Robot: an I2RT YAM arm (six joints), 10 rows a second.
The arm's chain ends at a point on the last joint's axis. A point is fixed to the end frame.
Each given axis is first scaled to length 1.
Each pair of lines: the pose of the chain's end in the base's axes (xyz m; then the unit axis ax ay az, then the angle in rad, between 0 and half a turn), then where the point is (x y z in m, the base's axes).
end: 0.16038 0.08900 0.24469 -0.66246 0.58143 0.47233 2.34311
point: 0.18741 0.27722 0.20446
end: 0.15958 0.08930 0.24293 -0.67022 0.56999 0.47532 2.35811
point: 0.18109 0.27810 0.20213
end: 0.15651 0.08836 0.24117 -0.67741 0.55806 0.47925 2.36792
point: 0.17286 0.27777 0.20080
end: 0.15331 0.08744 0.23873 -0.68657 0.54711 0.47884 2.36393
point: 0.16672 0.27734 0.19956
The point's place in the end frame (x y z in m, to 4 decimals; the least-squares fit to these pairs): -0.0200 -0.0498 0.1868
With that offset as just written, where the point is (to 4 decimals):
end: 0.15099 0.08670 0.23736 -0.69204 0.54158 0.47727 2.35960
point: 0.1633 0.2768 0.1988
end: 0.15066 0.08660 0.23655 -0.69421 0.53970 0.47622 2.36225
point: 0.1622 0.2766 0.1975
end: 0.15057 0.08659 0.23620 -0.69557 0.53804 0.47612 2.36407
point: 0.1614 0.2766 0.1969
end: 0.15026 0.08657 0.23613 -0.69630 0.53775 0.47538 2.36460
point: 0.1610 0.2766 0.1966
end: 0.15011 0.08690 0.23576 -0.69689 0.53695 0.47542 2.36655
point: 0.1603 0.2769 0.1961
